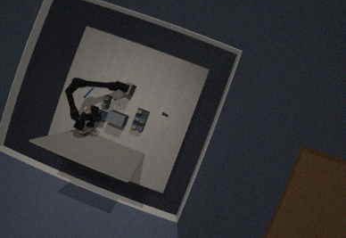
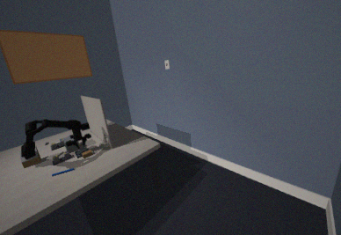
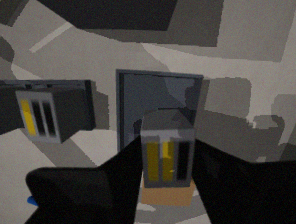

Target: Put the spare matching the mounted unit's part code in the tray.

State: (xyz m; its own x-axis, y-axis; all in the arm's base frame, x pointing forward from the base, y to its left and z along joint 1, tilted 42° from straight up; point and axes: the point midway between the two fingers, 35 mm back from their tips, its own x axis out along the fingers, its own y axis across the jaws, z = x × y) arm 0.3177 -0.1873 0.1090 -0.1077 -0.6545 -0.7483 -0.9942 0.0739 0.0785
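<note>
Right now the grey spare block is 2 cm above my gripper tip. The rest, counted from my gripper tip: blue marker pen (18 cm behind, 18 cm to the right, 4 cm below); grey-blue tray (1 cm behind, 4 cm below); pale panel (22 cm ahead, 17 cm to the left, 18 cm above).
</note>
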